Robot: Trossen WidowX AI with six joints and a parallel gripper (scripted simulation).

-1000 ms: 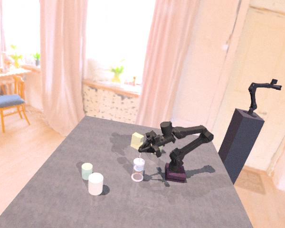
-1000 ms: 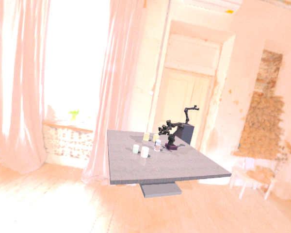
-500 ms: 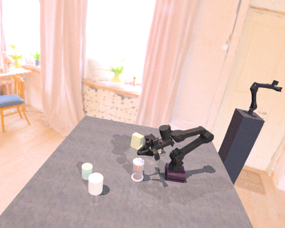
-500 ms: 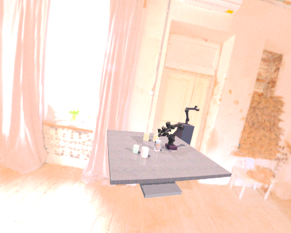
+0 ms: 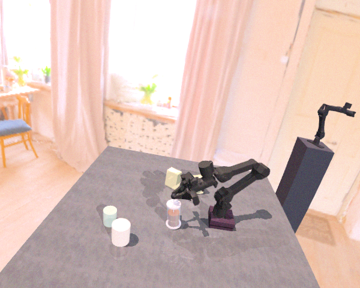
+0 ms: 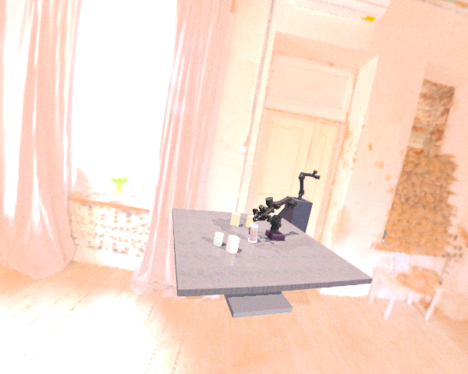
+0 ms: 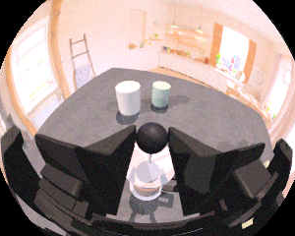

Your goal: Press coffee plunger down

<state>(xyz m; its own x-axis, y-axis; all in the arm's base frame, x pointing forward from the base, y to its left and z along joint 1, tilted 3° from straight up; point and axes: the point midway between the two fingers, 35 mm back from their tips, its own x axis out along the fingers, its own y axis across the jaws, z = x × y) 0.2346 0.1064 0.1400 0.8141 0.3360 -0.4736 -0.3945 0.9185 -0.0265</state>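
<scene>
Now: gripper tip 9 cm above the coffee press, 2 cm to the left of it and 2 cm past it. Round my gripper tip: white cylinder 19 cm ahead, 16 cm to the left, 14 cm below.
</scene>
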